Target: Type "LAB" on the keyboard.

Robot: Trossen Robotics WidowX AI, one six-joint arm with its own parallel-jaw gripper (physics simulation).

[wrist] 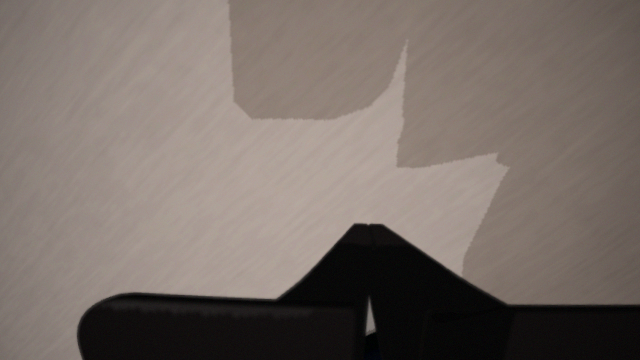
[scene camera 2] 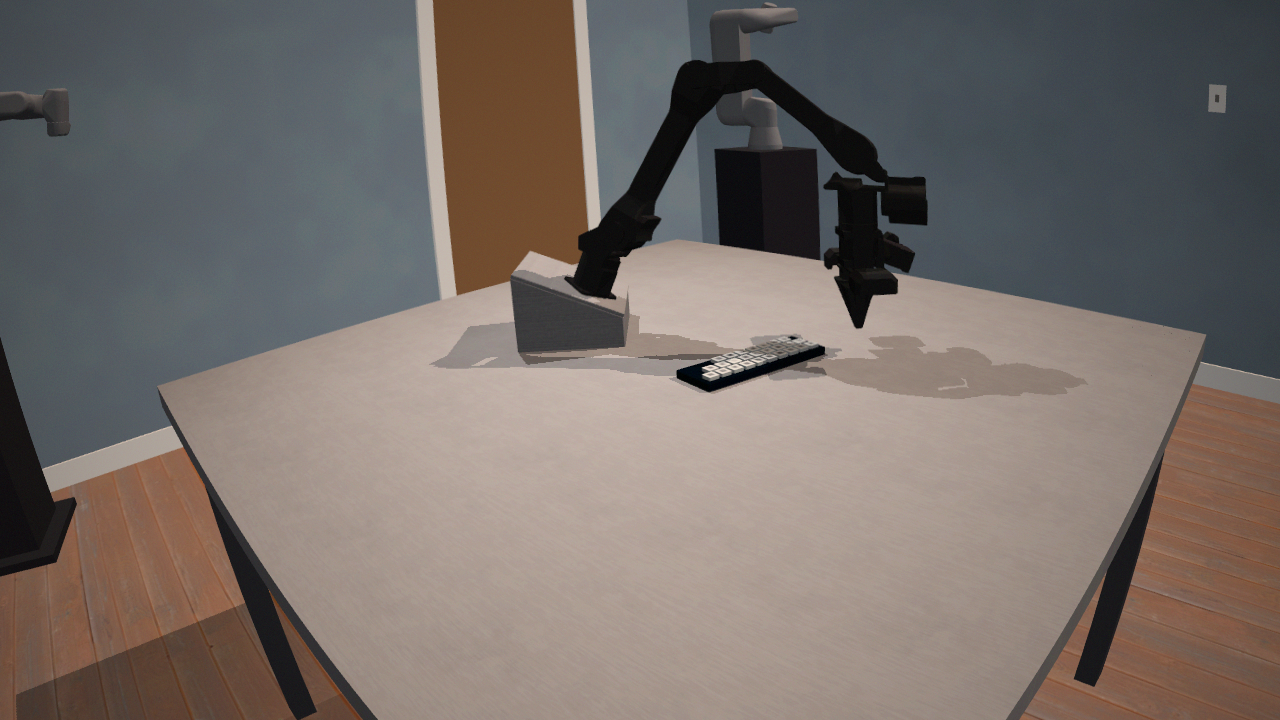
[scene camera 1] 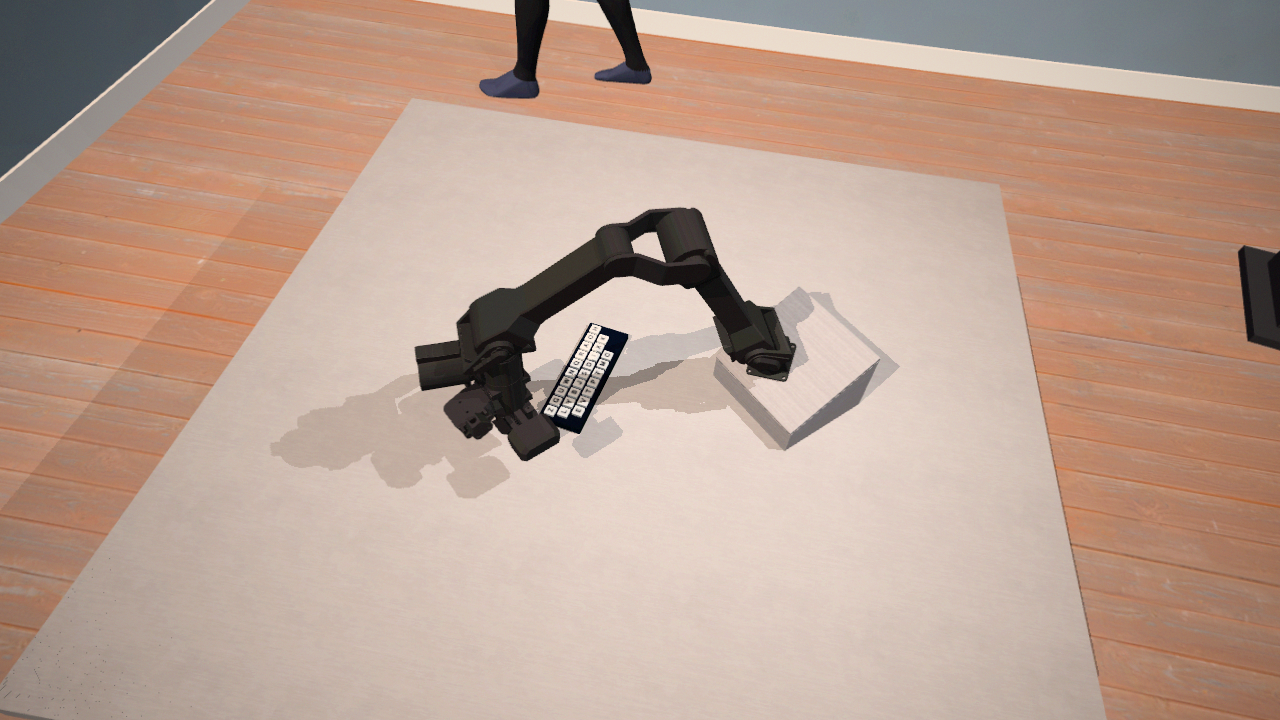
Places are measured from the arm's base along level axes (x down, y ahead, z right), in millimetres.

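Pixels of known places: gripper, fingertip midpoint: (wrist: pixel 367 238) (scene camera 2: pixel 858 327) (scene camera 1: pixel 511 434); arm's base, link origin: (scene camera 2: pixel 589 289) (scene camera 1: pixel 771 359).
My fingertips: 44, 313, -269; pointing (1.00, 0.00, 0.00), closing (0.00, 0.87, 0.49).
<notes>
Ahead of a thing's pixels: the offset from my fingertips to its middle, as dx, dy, dz. Level surfaces: height alone.
The keyboard @[+22, -41, +164] (scene camera 1: pixel 581 383) (scene camera 2: pixel 753 361) is a dark blue board with white letter keys and lies flat on the table. In scene camera 1 the Z key @[+17, -25, +72] (scene camera 1: pixel 550 410) is at its lower left end, with the L key @[+17, -45, +79] (scene camera 1: pixel 563 411) beside it; the B and A keys are farther up their rows, their letters very small. My gripper (scene camera 2: pixel 859 320) (wrist: pixel 367 238) points down, shut and empty. Its tips are above the table, beyond the keyboard's Z end and not touching it. In the wrist view a dark blue sliver shows low in the gap between the fingers; no letters show there.
My arm stands on a sloped grey block (scene camera 1: pixel 832 401) (scene camera 2: pixel 569 318) on the large table @[dx +30] (scene camera 1: pixel 626 582) (scene camera 2: pixel 626 537). Arm shadows lie across the table. A person's legs (scene camera 1: pixel 531 40) show beyond the table. Another arm stands on a dark pedestal (scene camera 2: pixel 767 201) behind it.
</notes>
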